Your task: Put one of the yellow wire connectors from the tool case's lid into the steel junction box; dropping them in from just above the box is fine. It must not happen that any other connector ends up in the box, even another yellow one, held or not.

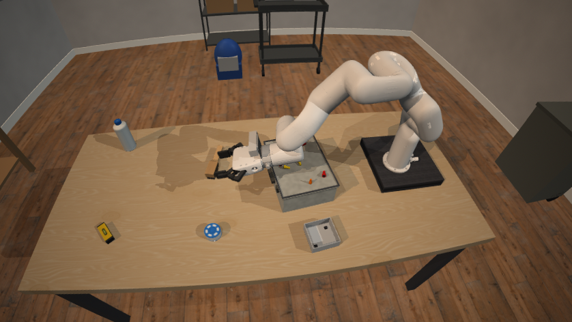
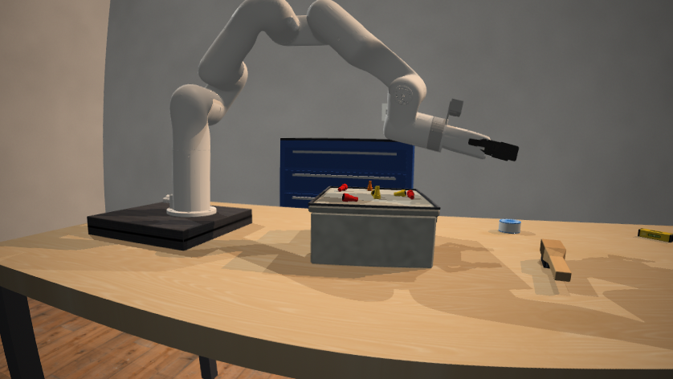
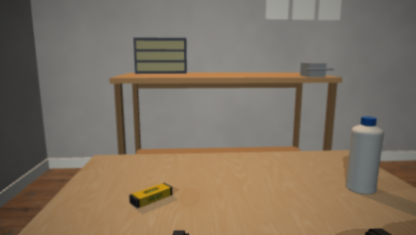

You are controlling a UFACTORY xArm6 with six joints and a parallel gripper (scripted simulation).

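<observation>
The yellow wire connector is 28 cm behind my hand, 11 cm to the right of it and 9 cm below it. Also, from my hand: grey tool case 29 cm behind, 8 cm to the right, 13 cm below; blue tape roll 5 cm ahead, 15 cm to the left, 19 cm below; wooden-handled tool 6 cm ahead, 19 cm to the right, 19 cm below.
</observation>
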